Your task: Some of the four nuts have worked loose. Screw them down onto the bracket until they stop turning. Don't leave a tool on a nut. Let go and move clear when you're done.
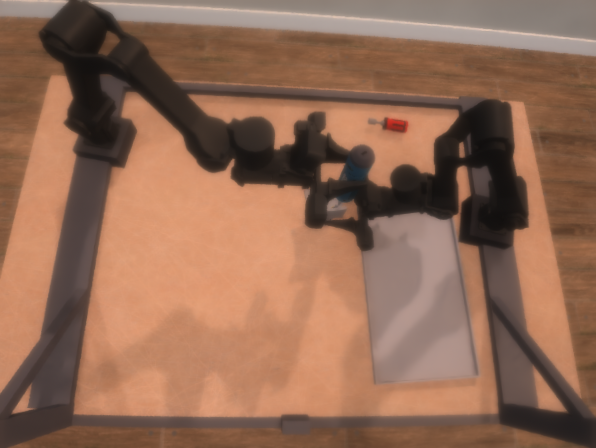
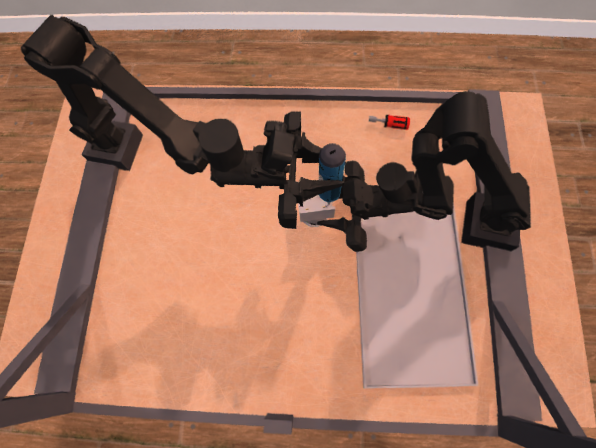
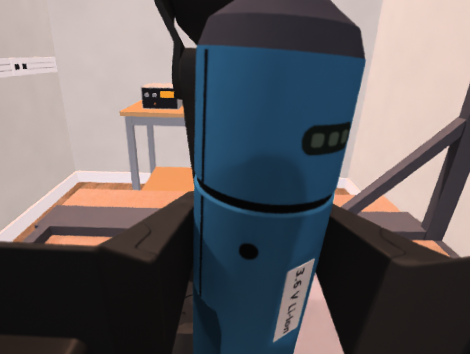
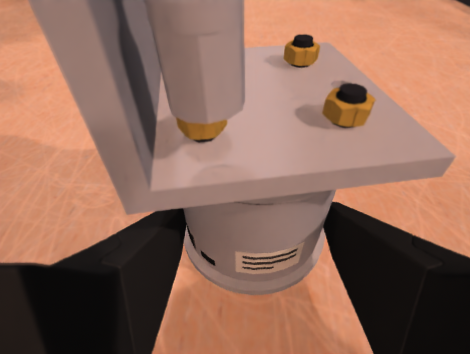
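Where they show: left gripper, fingertip midpoint: (image 1: 367,172) (image 2: 344,171) (image 3: 251,204); right gripper, fingertip midpoint: (image 4: 254,212); left arm's base, link origin: (image 1: 102,134) (image 2: 108,139); right arm's base, link origin: (image 1: 493,219) (image 2: 497,218).
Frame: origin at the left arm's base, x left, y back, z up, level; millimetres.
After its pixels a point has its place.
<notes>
My left gripper (image 1: 355,171) @(z 203, x -82, y -552 mm) (image 2: 331,171) @(z 203, x -82, y -552 mm) (image 3: 251,204) @(z 203, x -82, y -552 mm) is shut on the blue power driver (image 1: 356,167) @(z 255, x -105, y -525 mm) (image 2: 331,172) @(z 241, x -106, y -534 mm) (image 3: 265,150) @(z 238, x -85, y -511 mm). The driver's grey socket (image 4: 204,70) @(z 39, x -78, y -540 mm) stands over the near-left brass nut (image 4: 202,130) @(z 21, x -82, y -531 mm), whose lower part shows below it. Two other brass nuts, the near-right nut (image 4: 348,107) @(z 23, x -51, y -519 mm) and the far-right nut (image 4: 301,53) @(z 22, x -62, y -486 mm), sit on black studs with dark stud showing beneath. The fourth nut is hidden behind the socket. My right gripper (image 4: 254,212) @(z -30, x -72, y -510 mm) is shut on the grey round base (image 4: 260,230) @(z -11, x -68, y -532 mm) under the grey bracket (image 1: 336,213) @(z 43, x -100, y -531 mm) (image 2: 317,214) @(z 42, x -106, y -515 mm) (image 4: 280,155) @(z 17, x -65, y -531 mm).
A red tool (image 1: 397,125) @(z -22, x 180, y -656 mm) (image 2: 398,122) @(z -22, x 180, y -655 mm) with a grey tip lies near the back right. A shallow grey tray (image 1: 425,350) @(z -45, x -329, y -766 mm) (image 2: 420,355) @(z -45, x -329, y -768 mm) lies in front of my right arm. The bracket's upright wall (image 4: 87,90) rises close to the socket's left side. Both arms are close together around the bracket.
</notes>
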